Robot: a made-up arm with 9 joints. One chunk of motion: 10 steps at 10 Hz.
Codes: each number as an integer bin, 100 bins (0 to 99) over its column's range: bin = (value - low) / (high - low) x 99, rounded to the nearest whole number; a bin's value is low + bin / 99 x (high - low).
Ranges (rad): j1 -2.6..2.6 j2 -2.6..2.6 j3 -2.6..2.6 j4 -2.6..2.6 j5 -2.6..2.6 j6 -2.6..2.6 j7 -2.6..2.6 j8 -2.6..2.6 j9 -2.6..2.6
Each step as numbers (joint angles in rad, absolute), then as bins.
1 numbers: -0.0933 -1.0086 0.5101 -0.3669 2.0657 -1.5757 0.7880 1.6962 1.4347
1 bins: 48 30 59 43 89 20 65 82 77
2 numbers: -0.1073 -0.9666 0.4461 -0.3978 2.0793 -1.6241 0.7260 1.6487 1.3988
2 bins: 47 31 58 42 89 19 63 81 76
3 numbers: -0.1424 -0.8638 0.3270 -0.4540 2.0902 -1.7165 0.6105 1.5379 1.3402
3 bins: 47 33 56 41 89 17 61 79 75
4 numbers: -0.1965 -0.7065 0.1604 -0.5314 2.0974 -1.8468 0.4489 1.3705 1.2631
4 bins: 46 36 53 39 89 14 58 76 74
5 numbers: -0.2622 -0.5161 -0.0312 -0.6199 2.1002 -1.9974 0.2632 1.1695 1.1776
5 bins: 45 40 49 38 89 11 55 72 72
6 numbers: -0.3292 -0.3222 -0.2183 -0.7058 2.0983 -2.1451 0.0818 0.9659 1.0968
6 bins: 43 43 45 36 89 9 51 68 70
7 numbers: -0.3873 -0.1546 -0.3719 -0.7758 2.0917 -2.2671 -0.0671 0.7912 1.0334
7 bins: 42 47 42 35 89 6 48 65 69
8 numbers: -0.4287 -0.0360 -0.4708 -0.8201 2.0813 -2.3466 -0.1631 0.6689 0.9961
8 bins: 41 49 41 34 89 5 46 62 68
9 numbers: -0.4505 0.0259 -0.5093 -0.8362 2.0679 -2.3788 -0.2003 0.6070 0.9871
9 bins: 41 50 40 34 89 4 46 61 68
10 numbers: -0.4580 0.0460 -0.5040 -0.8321 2.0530 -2.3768 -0.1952 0.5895 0.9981
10 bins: 41 50 40 34 89 4 46 61 69
